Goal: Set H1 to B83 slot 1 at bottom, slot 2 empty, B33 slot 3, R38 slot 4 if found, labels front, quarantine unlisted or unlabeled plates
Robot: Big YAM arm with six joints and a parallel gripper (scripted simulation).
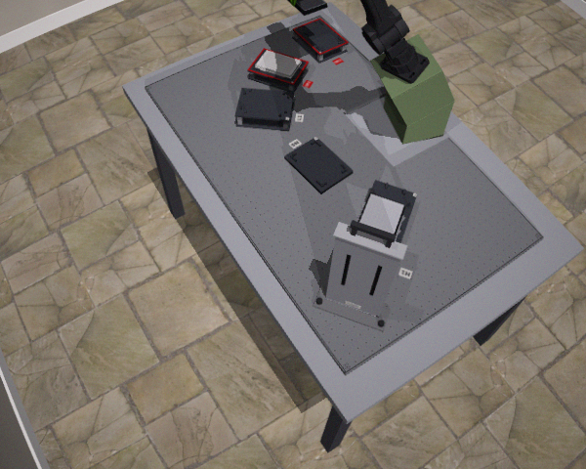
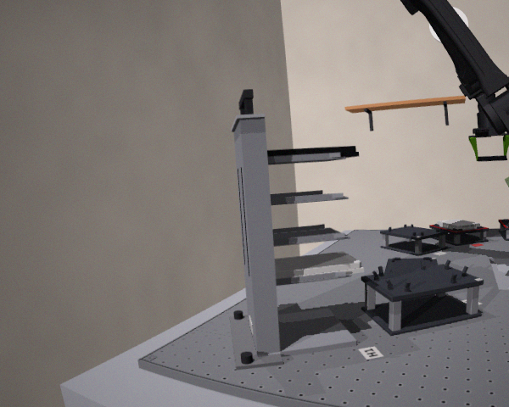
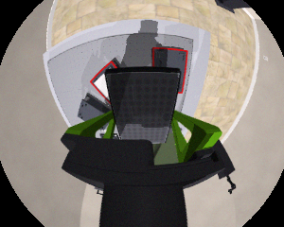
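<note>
Now: the red-edged nest 210 mm below my hand, 100 mm behind it and 10 mm to the right of it. The rest, counted from my hand: deck label N6: 290 mm ahead, 250 mm to the left, 250 mm below; H1 deck label: 750 mm to the left, 400 mm ahead, 250 mm below; landing nest L1: 270 mm ahead, 200 mm below, 100 mm to the left.
</note>
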